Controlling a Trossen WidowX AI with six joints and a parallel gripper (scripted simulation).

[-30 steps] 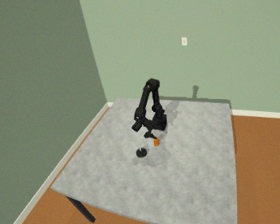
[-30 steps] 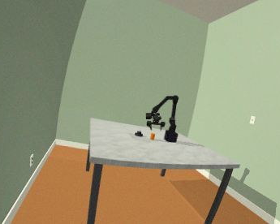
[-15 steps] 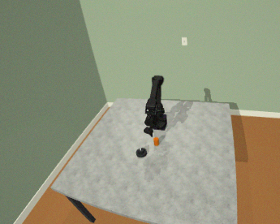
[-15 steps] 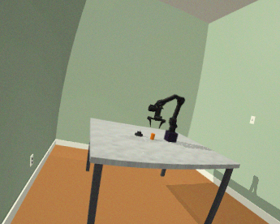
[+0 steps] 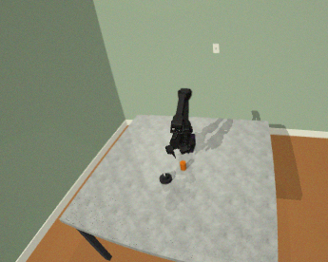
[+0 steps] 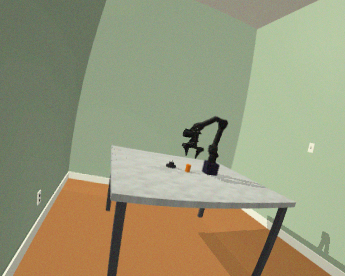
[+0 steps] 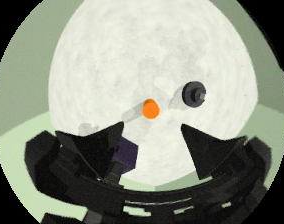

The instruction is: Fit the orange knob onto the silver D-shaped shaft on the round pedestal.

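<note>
The orange knob lies 80 mm below my gripper tip. From my gripper tip the other things lie so: dark round pedestal 110 mm ahead, 100 mm to the right, 90 mm below.
</note>
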